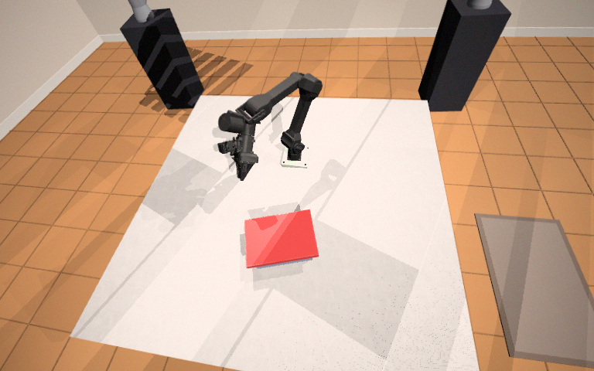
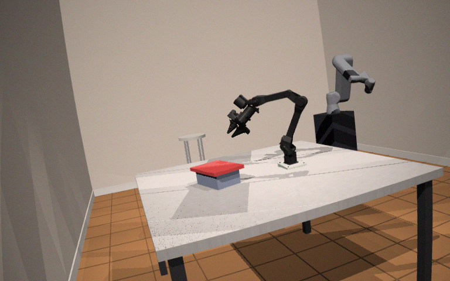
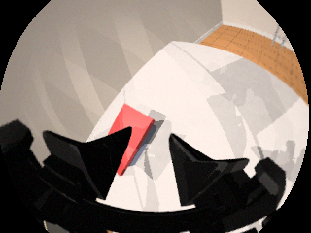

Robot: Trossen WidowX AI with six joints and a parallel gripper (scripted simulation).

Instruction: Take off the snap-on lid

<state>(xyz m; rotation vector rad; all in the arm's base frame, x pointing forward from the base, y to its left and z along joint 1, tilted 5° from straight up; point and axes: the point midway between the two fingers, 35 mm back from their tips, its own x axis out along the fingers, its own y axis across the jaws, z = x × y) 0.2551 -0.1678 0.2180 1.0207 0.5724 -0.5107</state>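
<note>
My gripper tip is 16 cm short of the red lid, 14 cm to the right of it and 13 cm above it. Round my gripper tip: blue-grey storage box (17 cm below, 16 cm ahead, 14 cm to the left).
</note>
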